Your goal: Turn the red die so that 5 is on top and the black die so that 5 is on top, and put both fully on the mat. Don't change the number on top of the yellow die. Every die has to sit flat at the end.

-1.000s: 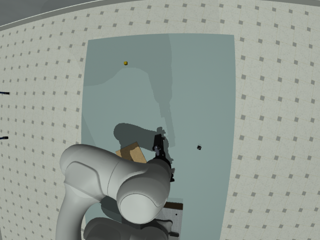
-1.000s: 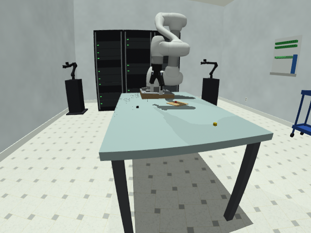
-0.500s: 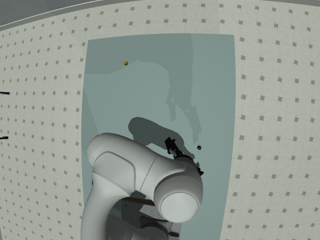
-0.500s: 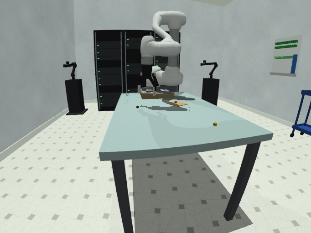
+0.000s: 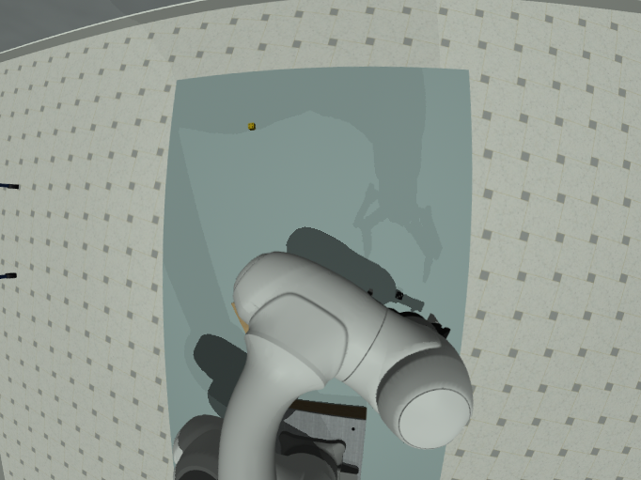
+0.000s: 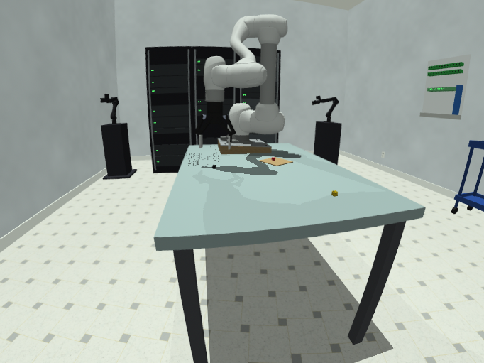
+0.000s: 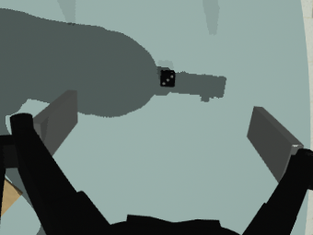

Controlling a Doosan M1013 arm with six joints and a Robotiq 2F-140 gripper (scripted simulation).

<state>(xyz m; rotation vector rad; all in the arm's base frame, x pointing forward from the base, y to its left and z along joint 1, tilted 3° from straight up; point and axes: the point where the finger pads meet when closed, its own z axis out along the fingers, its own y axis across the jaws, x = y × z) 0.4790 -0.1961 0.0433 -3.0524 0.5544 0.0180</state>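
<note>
My hand is 10 cm above the black die, 1 cm to the left of it and 1 cm short of it. The rest, counted from my hand: tan mat (35 cm to the left, 11 cm below, 8 cm behind); yellow die (44 cm ahead, 39 cm to the left, 10 cm below); red die (34 cm to the left, 10 cm below, 10 cm behind).
</note>
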